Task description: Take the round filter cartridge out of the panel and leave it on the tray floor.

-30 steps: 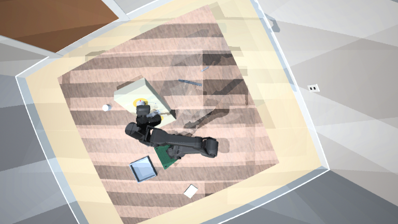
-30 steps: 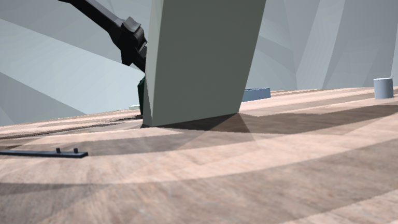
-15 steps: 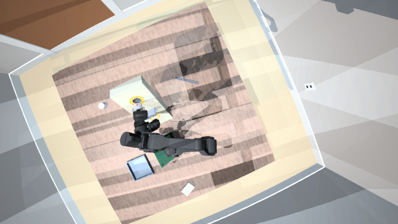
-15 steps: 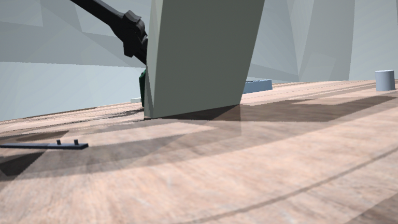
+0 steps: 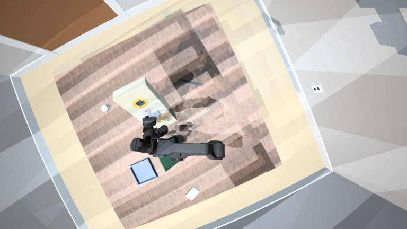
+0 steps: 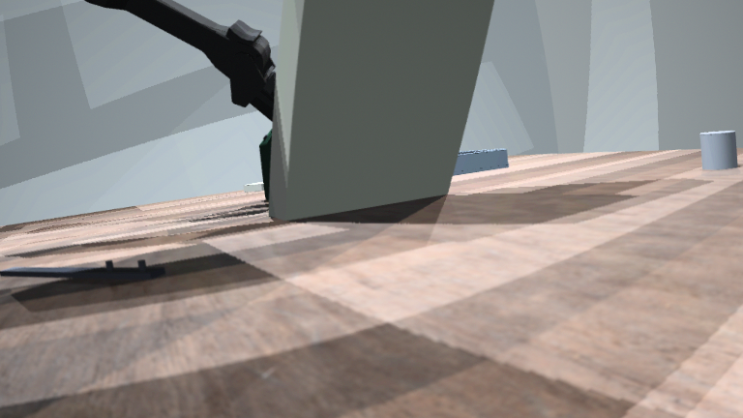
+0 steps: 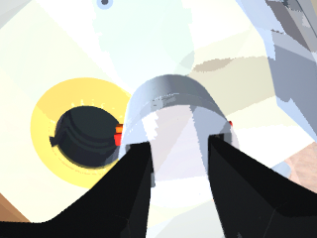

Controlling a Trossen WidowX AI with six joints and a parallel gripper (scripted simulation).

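My gripper tip is 1 cm short of the round filter cartridge and 1 cm above it. Round my gripper tip: pale service panel: 4 cm ahead, 1 cm to the right, 7 cm below; blue-grey tray: 30 cm behind, 32 cm to the left, 23 cm below; short strip: 8 cm ahead, 44 cm to the right, 24 cm below.
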